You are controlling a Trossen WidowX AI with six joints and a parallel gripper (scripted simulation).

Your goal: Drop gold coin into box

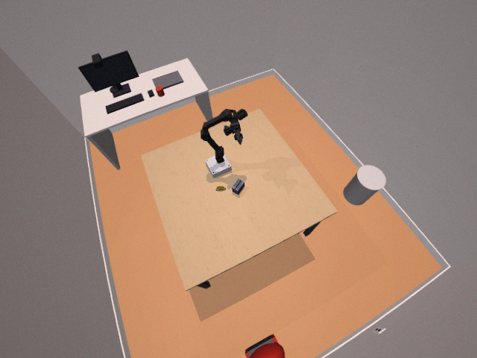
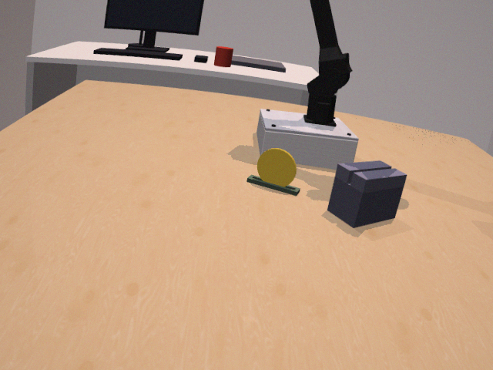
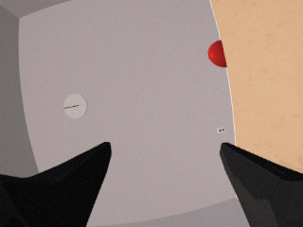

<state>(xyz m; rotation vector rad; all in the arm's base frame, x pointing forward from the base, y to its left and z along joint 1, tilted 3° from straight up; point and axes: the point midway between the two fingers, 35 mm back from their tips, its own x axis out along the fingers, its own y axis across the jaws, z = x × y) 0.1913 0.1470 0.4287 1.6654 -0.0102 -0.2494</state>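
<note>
Right now the gold coin is 4 cm ahead of my gripper tip, 20 cm to the right of it and 47 cm below it.
</note>
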